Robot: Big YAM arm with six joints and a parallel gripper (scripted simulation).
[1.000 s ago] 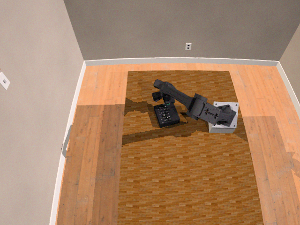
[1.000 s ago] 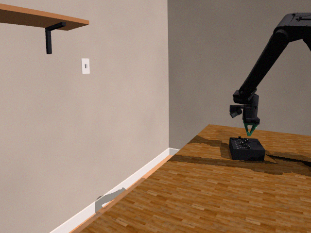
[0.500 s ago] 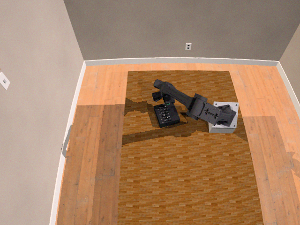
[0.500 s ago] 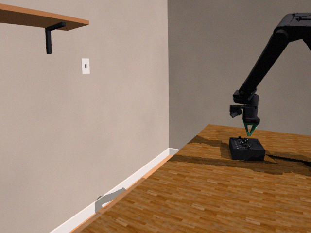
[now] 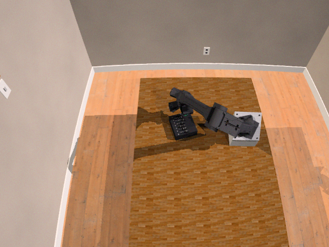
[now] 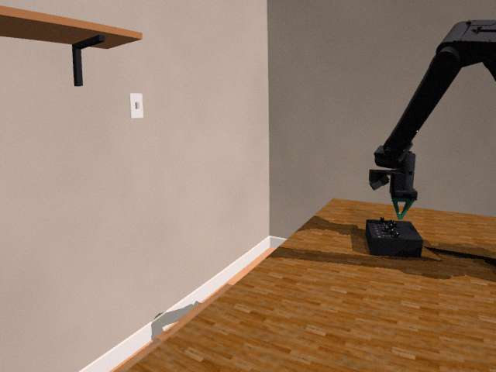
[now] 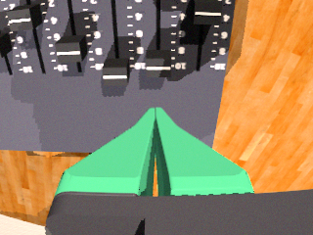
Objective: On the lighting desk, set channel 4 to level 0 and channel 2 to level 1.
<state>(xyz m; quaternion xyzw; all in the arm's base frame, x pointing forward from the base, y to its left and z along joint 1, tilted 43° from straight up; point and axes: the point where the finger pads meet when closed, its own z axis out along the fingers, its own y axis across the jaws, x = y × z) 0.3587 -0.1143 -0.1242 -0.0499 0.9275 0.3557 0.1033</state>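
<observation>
Now: the channel 2 fader cap 3 cm ahead of my hand and 2 cm below it. Also, from my hand: channel 1 fader cap 6 cm ahead, 2 cm below, 1 cm to the right; then channel 3 cap 2 cm to the left, 2 cm below, 2 cm ahead; then channel 4 fader cap 5 cm to the left, 3 cm ahead, 2 cm below.
</observation>
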